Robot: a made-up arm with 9 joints. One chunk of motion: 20 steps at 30 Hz.
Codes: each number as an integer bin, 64 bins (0 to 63) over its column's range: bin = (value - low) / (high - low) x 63, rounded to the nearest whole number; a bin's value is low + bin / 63 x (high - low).
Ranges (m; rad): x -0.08..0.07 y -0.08..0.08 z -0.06..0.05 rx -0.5..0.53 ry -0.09..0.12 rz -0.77..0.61
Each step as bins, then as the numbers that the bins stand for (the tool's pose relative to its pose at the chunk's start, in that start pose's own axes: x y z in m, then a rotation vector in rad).
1 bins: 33 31 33 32 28 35
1 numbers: -0.0014 -0.0013 -0.0024 0.0232 0.0033 -0.0033
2 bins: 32 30 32 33 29 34
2 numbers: -0.0038 -0.0038 -0.0041 0.0395 0.0067 -0.0252
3 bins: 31 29 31 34 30 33
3 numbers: -0.0062 -0.0063 -0.0059 0.0559 0.0100 -0.0471
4 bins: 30 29 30 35 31 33
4 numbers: -0.0086 -0.0063 -0.0076 0.0722 0.0133 -0.0471
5 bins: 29 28 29 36 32 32
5 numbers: -0.0110 -0.0089 -0.0094 0.0886 0.0167 -0.0690
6 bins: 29 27 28 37 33 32
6 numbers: -0.0110 -0.0114 -0.0111 0.1049 0.0200 -0.0690
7 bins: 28 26 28 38 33 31
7 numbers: -0.0133 -0.0140 -0.0111 0.1213 0.0200 -0.0910
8 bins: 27 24 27 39 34 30
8 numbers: -0.0157 -0.0190 -0.0129 0.1376 0.0233 -0.1129
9 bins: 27 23 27 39 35 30
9 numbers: -0.0157 -0.0216 -0.0129 0.1376 0.0267 -0.1129
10 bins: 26 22 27 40 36 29
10 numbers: -0.0181 -0.0241 -0.0129 0.1540 0.0300 -0.1348
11 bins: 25 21 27 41 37 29
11 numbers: -0.0205 -0.0267 -0.0129 0.1703 0.0333 -0.1348
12 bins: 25 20 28 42 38 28
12 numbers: -0.0205 -0.0292 -0.0111 0.1867 0.0367 -0.1567
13 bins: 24 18 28 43 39 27
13 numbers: -0.0229 -0.0343 -0.0111 0.2030 0.0400 -0.1786
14 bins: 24 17 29 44 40 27
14 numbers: -0.0229 -0.0368 -0.0094 0.2194 0.0433 -0.1786
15 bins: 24 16 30 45 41 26
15 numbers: -0.0229 -0.0394 -0.0076 0.2357 0.0467 -0.2005
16 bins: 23 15 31 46 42 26
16 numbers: -0.0252 -0.0419 -0.0059 0.2521 0.0500 -0.2005
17 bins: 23 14 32 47 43 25
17 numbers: -0.0252 -0.0444 -0.0041 0.2684 0.0533 -0.2224
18 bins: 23 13 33 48 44 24
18 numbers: -0.0252 -0.0470 -0.0024 0.2848 0.0567 -0.2443
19 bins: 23 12 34 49 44 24
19 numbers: -0.0252 -0.0495 -0.0006 0.3011 0.0567 -0.2443
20 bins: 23 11 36 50 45 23
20 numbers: -0.0252 -0.0521 0.0029 0.3175 0.0600 -0.2662
